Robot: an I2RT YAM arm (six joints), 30 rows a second.
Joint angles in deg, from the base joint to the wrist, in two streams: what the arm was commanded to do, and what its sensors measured. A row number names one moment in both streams.
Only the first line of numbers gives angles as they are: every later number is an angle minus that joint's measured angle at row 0.
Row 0, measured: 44.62, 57.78, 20.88, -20.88, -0.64, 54.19
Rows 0 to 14, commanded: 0.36, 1.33, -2.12, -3.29, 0.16, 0.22; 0.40, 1.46, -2.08, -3.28, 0.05, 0.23; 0.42, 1.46, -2.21, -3.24, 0.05, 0.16; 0.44, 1.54, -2.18, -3.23, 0.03, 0.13; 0.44, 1.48, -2.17, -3.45, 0.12, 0.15; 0.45, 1.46, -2.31, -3.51, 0.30, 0.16; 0.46, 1.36, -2.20, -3.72, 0.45, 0.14; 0.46, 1.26, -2.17, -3.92, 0.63, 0.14; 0.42, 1.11, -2.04, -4.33, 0.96, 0.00; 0.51, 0.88, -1.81, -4.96, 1.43, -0.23; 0.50, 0.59, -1.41, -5.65, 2.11, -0.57; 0.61, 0.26, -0.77, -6.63, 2.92, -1.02; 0.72, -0.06, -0.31, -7.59, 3.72, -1.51; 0.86, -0.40, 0.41, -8.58, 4.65, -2.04; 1.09, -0.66, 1.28, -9.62, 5.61, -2.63
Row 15, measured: 0.57, -0.39, 0.38, -1.40, 1.48, -0.54
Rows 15 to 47, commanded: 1.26, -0.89, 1.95, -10.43, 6.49, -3.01; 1.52, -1.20, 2.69, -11.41, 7.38, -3.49; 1.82, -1.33, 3.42, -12.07, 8.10, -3.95; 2.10, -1.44, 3.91, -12.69, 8.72, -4.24; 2.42, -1.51, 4.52, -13.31, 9.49, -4.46; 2.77, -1.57, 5.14, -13.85, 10.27, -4.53; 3.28, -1.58, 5.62, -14.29, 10.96, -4.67; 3.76, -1.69, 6.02, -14.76, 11.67, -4.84; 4.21, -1.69, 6.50, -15.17, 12.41, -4.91; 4.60, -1.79, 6.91, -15.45, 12.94, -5.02; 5.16, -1.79, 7.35, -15.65, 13.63, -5.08; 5.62, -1.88, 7.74, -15.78, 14.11, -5.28; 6.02, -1.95, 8.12, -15.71, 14.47, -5.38; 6.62, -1.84, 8.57, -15.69, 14.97, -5.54; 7.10, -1.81, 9.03, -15.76, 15.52, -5.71; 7.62, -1.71, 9.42, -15.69, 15.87, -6.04; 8.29, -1.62, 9.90, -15.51, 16.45, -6.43; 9.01, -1.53, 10.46, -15.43, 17.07, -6.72; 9.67, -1.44, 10.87, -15.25, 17.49, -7.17; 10.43, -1.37, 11.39, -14.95, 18.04, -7.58; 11.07, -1.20, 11.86, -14.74, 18.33, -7.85; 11.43, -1.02, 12.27, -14.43, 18.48, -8.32; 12.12, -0.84, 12.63, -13.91, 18.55, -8.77; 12.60, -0.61, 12.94, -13.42, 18.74, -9.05; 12.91, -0.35, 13.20, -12.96, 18.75, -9.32; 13.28, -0.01, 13.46, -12.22, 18.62, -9.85; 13.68, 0.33, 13.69, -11.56, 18.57, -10.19; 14.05, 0.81, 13.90, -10.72, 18.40, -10.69; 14.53, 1.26, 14.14, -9.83, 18.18, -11.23; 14.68, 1.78, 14.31, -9.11, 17.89, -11.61; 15.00, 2.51, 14.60, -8.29, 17.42, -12.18; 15.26, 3.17, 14.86, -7.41, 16.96, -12.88; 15.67, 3.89, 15.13, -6.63, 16.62, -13.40
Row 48, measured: 14.73, 2.32, 13.03, -9.64, 16.85, -10.60
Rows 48 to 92, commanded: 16.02, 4.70, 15.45, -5.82, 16.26, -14.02; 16.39, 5.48, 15.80, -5.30, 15.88, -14.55; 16.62, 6.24, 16.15, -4.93, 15.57, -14.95; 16.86, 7.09, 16.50, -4.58, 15.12, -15.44; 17.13, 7.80, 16.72, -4.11, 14.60, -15.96; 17.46, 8.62, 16.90, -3.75, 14.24, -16.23; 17.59, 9.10, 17.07, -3.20, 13.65, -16.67; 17.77, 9.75, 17.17, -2.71, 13.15, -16.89; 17.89, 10.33, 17.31, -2.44, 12.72, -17.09; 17.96, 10.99, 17.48, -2.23, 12.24, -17.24; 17.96, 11.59, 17.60, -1.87, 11.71, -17.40; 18.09, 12.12, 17.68, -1.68, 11.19, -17.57; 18.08, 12.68, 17.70, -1.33, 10.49, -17.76; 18.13, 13.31, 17.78, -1.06, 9.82, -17.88; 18.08, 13.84, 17.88, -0.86, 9.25, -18.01; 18.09, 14.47, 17.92, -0.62, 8.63, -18.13; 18.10, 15.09, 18.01, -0.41, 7.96, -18.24; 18.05, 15.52, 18.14, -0.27, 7.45, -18.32; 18.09, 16.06, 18.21, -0.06, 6.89, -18.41; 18.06, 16.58, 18.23, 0.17, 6.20, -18.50; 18.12, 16.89, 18.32, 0.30, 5.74, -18.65; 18.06, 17.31, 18.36, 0.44, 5.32, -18.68; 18.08, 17.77, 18.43, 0.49, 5.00, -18.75; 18.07, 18.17, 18.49, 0.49, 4.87, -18.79; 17.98, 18.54, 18.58, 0.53, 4.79, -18.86; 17.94, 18.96, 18.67, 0.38, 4.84, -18.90; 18.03, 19.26, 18.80, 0.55, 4.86, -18.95; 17.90, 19.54, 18.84, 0.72, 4.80, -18.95; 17.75, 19.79, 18.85, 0.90, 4.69, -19.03; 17.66, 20.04, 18.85, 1.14, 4.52, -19.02; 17.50, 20.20, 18.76, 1.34, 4.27, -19.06; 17.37, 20.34, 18.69, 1.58, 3.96, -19.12; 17.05, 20.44, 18.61, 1.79, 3.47, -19.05; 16.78, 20.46, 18.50, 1.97, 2.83, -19.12; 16.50, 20.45, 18.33, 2.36, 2.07, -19.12; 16.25, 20.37, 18.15, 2.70, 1.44, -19.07; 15.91, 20.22, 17.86, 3.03, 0.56, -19.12; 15.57, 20.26, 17.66, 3.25, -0.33, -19.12; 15.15, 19.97, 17.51, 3.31, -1.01, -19.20; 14.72, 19.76, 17.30, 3.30, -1.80, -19.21; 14.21, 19.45, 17.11, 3.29, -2.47, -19.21; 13.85, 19.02, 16.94, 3.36, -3.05, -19.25; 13.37, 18.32, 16.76, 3.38, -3.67, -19.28; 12.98, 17.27, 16.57, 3.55, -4.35, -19.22; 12.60, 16.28, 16.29, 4.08, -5.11, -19.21
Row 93, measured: 13.57, 19.04, 17.25, 2.79, -2.06, -18.84
